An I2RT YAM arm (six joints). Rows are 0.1 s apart.
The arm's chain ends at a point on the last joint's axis. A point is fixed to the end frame.
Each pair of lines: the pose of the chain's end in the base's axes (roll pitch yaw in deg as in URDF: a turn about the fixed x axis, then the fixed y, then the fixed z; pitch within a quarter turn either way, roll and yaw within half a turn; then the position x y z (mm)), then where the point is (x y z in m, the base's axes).
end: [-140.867, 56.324, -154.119, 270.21, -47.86, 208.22]
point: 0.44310 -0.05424 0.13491
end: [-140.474, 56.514, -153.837, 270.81, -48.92, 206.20]
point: 0.44404 -0.05558 0.13370
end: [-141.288, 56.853, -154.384, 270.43, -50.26, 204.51]
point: 0.44381 -0.05582 0.13229
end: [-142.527, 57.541, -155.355, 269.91, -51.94, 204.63]
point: 0.44372 -0.05616 0.13335
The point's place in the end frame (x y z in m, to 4 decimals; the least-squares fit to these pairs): -0.0237 0.0429 0.1814
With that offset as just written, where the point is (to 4 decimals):
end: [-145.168, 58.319, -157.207, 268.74, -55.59, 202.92]
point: 0.4428 -0.0567 0.1320
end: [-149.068, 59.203, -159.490, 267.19, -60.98, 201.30]
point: 0.4413 -0.0561 0.1307
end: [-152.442, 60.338, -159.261, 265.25, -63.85, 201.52]
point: 0.4393 -0.0470 0.1327
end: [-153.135, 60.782, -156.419, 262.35, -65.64, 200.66]
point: 0.4354 -0.0378 0.1329
